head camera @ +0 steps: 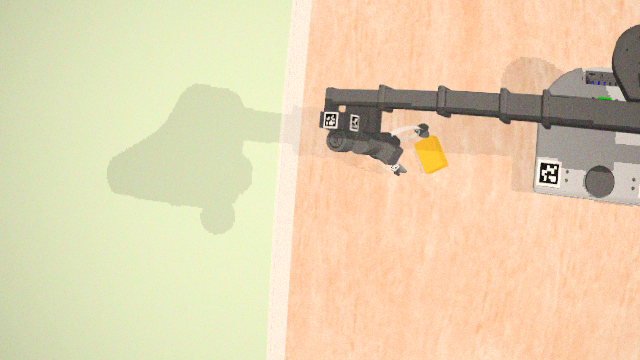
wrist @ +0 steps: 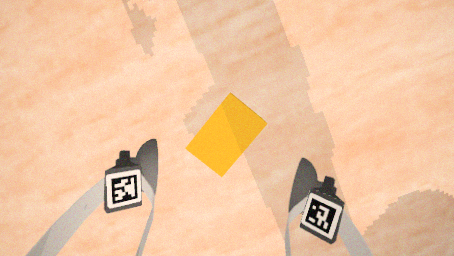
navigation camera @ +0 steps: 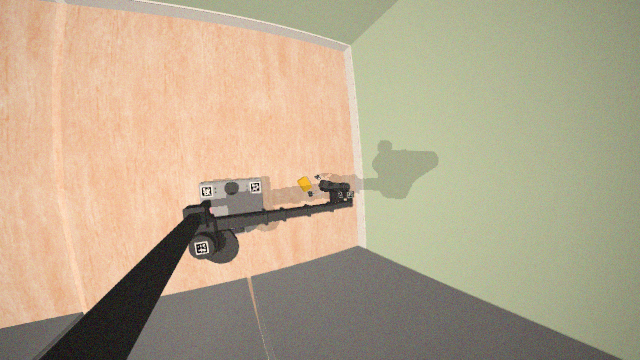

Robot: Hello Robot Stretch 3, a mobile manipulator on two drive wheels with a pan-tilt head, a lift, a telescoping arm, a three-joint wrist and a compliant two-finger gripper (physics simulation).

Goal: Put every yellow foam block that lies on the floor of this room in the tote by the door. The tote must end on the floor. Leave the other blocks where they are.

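Places are measured from the robot's base along level axes (x back, y right, z up), in millimetres.
Pixels of known places: gripper, fingertip midpoint: point(head camera: 414, 150) point(navigation camera: 312, 185); robot's base, origin of the base link: point(head camera: 598, 179) point(navigation camera: 231, 187).
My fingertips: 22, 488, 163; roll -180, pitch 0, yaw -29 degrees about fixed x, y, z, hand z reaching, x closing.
For each thing: its top centre in the pictures, then the offset to it from my fingertips, as dx, dy, dz. "spot": a spot on its surface instead.
- yellow foam block, middle of its top: point(head camera: 428, 154) point(navigation camera: 305, 184) -5, +3, -118
- pale baseboard, surface spot: point(head camera: 280, 250) spot: -356, +468, -103
A yellow foam block point(head camera: 431, 155) point(navigation camera: 304, 184) point(wrist: 226, 135) lies on the wooden floor between the robot's base and the green wall. It lies turned at a slant in the wrist view, with part of the arm's shadow across it. My gripper point(head camera: 412, 150) point(navigation camera: 314, 185) point(wrist: 226, 167) is open, its two fingers spread wide with nothing held. The fingertips are on the wall side of the block, and in the wrist view the block shows between and ahead of them. The fingers' exact height over the floor is hard to tell. The tote does not show in these views.
The extended arm point(head camera: 470, 104) point(navigation camera: 295, 210) reaches from the base point(head camera: 565, 145) point(navigation camera: 245, 202) almost to the green wall point(head camera: 125, 300) point(navigation camera: 500, 150). A pale baseboard point(head camera: 280, 250) point(navigation camera: 356, 125) runs along that wall. A dark grey surface point(navigation camera: 400, 310) borders the floor in the navigation view.
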